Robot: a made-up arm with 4 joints.
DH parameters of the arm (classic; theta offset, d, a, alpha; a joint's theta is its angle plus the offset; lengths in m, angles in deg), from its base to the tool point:
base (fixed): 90 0.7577 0.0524 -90
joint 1: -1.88 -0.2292 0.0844 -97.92
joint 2: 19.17 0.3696 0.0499 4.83
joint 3: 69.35 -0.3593 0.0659 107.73
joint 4: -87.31 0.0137 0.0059 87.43
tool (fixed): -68.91 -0.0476 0 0
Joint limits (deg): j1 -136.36..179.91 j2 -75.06..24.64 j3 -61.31..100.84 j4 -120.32..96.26
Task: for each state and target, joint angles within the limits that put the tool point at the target. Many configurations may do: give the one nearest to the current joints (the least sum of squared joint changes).
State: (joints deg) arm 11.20 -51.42 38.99 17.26
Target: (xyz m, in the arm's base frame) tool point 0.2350 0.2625 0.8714
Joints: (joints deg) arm -38.13 -75.06 12.83 49.46
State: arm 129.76 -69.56 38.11 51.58
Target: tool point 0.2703 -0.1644 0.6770
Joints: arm 151.34 -67.73 21.61 44.34
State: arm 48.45 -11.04 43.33 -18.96
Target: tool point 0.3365 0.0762 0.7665
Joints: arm 36.50 15.03 48.16 -24.62
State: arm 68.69 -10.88 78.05 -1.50
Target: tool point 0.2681 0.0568 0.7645
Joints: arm 67.18 16.74 86.00 -13.41
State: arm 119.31 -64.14 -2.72 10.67
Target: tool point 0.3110 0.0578 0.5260
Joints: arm 88.92 -41.16 -3.30 6.08
